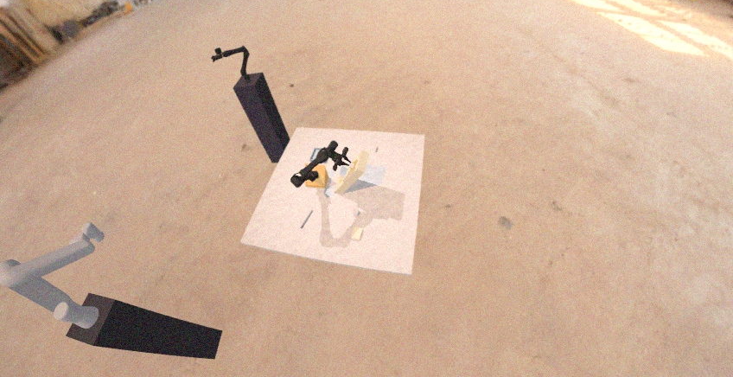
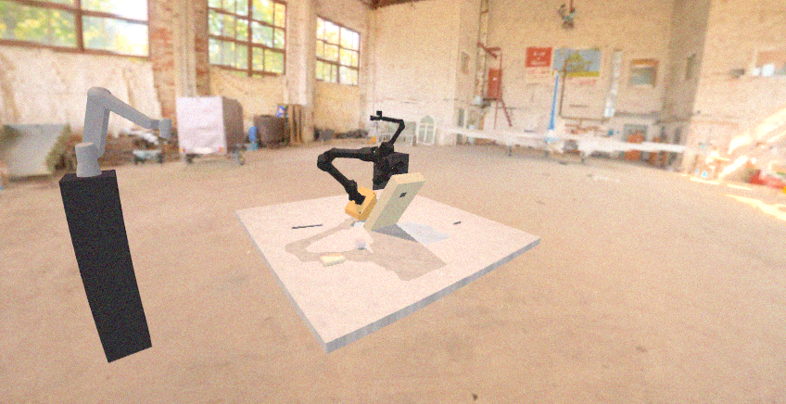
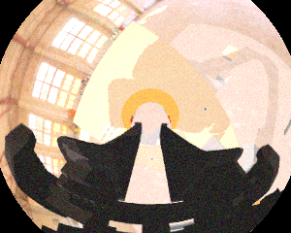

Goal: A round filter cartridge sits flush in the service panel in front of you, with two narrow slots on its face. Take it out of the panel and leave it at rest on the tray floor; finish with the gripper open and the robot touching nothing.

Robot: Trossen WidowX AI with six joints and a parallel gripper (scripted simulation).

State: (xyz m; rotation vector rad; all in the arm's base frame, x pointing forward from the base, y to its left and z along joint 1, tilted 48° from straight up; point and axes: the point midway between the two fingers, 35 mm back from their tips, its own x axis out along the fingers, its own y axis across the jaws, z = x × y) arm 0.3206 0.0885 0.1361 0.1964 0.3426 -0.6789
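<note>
My gripper tip is 10 mm past the pale yellow service panel and 100 mm above it. Round my gripper tip: round filter cartridge: 10 mm ahead, 10 mm below; then blue-rimmed tray: 350 mm behind, 330 mm to the left, 260 mm below; then small cream block: 50 mm ahead, 430 mm to the right, 260 mm below.
</note>
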